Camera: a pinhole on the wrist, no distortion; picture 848 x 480 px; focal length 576.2 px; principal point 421.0 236.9 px. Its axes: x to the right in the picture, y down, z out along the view. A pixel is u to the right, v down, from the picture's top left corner.
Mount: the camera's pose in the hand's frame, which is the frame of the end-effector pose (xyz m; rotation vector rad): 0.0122 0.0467 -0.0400 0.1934 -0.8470 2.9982
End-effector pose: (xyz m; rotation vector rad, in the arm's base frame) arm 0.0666 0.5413 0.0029 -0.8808 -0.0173 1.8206
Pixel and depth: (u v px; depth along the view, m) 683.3 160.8 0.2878
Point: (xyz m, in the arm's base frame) 0.0025 0.5966 0.2526
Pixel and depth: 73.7 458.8 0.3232
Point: 0.1270 0.8867 0.0678
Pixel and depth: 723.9 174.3 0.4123
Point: -0.0054 0.6109 0.4030
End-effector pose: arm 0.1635 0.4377 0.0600 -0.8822 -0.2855 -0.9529
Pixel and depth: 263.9 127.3 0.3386
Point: 0.2287 0.5360 0.3510
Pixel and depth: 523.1 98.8 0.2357
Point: 0.1703 0.5770 0.1975
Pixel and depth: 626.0 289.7 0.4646
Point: -0.0295 0.7002 0.3471
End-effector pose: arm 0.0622 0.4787 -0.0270 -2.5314 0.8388 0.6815
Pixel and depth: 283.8 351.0 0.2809
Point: 0.1789 0.6193 -0.1860
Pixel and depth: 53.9 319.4 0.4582
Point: 0.3741 0.6418 -0.3948
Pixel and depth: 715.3 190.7 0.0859
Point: 0.0294 0.5035 -0.0503
